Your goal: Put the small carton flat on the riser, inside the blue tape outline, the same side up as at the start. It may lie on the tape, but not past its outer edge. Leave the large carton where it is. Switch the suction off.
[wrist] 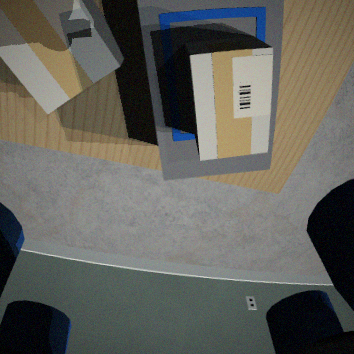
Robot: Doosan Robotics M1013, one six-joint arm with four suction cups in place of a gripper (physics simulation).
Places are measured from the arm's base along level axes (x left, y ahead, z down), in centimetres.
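Pixels of known places: hand, its tool point: [167, 282].
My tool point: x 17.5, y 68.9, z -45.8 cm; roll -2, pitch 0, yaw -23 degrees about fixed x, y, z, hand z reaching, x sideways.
Ahead of a thing's pixels: the offset from my tool point to its top centre. "spot": to the spot under its first point. Level surfaces: height alone.
The small carton @(dy -0.3, dx +9.7, dz +26.3 cm) [232, 105], white with a tan strip and a barcode label on the face toward the camera, is at the grey riser @(spot: dy +13.4, dx +15.9, dz +34.1 cm) [215, 168] in the upper right of the wrist view. It looks flat and hides the right and lower right parts of the blue tape outline @(spot: dy -9.5, dx +3.5, dz +34.1 cm) [212, 12]. Its underside is hidden, so I cannot tell how its base lies against the tape's outer edge. My suction gripper [170, 280] shows as dark cups along the sides and bottom, apart from the carton, with nothing on it. The large carton @(dy -0.3, dx -22.2, dz +36.0 cm) [52, 62] stands at the upper left, partly cut off.
The wooden table @(dz +46.1 cm) [310, 55] carries the riser and the large carton; its front edge runs below them. Dark shadows lie between the large carton and the riser. Beyond the table edge are the grey floor [125, 205] and a green wall [150, 305] with a socket [251, 303].
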